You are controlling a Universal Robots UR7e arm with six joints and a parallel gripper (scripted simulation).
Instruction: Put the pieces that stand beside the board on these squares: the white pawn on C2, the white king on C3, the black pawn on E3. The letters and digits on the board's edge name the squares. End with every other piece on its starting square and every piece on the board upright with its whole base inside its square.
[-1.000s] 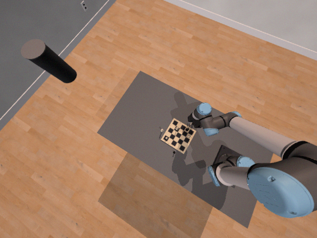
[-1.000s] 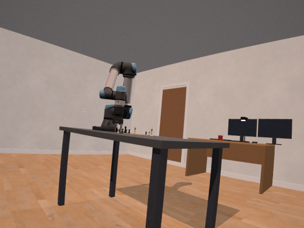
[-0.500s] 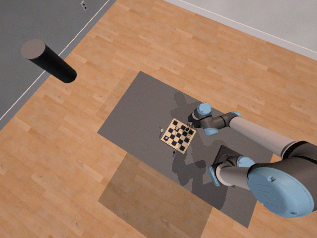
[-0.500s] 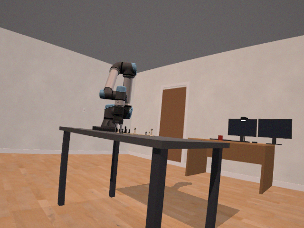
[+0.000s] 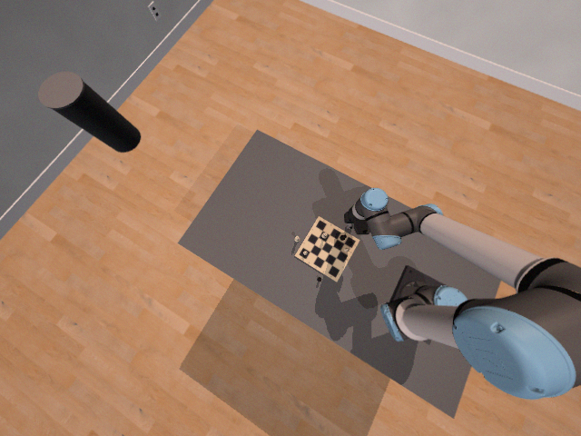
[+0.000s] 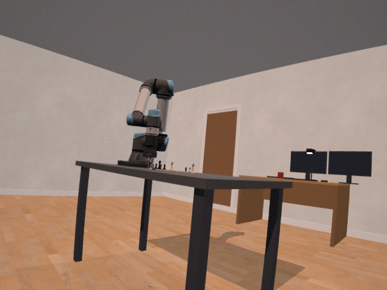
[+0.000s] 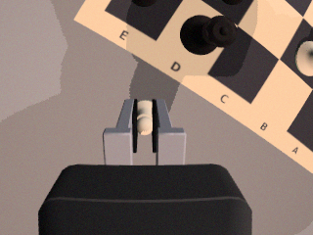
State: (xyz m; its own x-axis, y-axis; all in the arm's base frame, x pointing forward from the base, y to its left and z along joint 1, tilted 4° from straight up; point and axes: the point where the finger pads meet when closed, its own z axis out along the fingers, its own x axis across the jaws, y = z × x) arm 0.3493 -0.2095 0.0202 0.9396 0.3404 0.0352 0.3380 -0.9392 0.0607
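The chessboard is 13 cm to the left of my hand, 7 cm ahead of it and 2 cm below it. Round my hand: large black piece (6 cm to the left, 1 cm ahead, 1 cm above); white piece (21 cm ahead, 14 cm to the left, 1 cm above).
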